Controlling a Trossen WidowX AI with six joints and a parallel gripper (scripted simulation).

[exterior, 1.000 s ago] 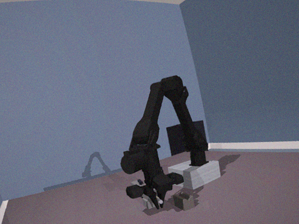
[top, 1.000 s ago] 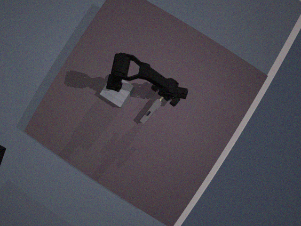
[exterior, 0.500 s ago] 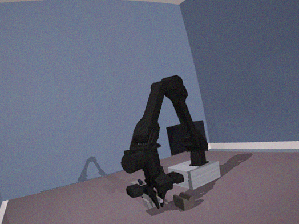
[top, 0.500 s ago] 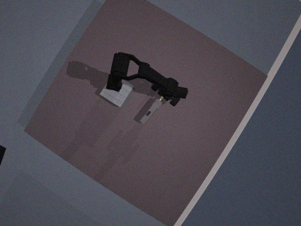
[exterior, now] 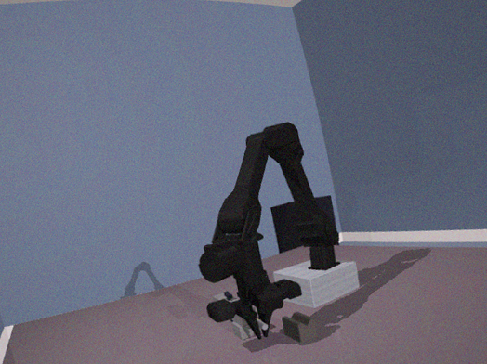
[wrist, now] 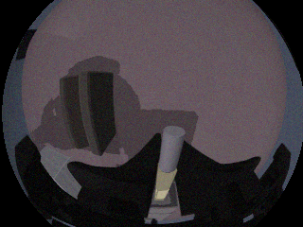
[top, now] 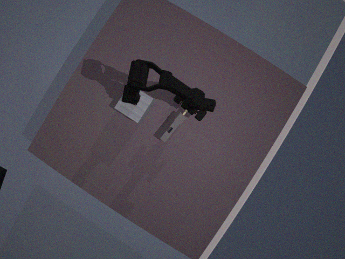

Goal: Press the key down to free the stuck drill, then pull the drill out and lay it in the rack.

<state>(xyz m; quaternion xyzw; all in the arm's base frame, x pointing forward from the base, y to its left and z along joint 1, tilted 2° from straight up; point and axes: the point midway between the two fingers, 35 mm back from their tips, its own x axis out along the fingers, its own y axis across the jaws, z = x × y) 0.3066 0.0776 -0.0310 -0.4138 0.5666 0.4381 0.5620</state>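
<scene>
Now: gripper tip 60 mm past the slotted rack and 40 mm to the right of it. From my gripper tip the other things lie so: dark key 50 mm behind, 160 mm to the right, 40 mm above.
</scene>
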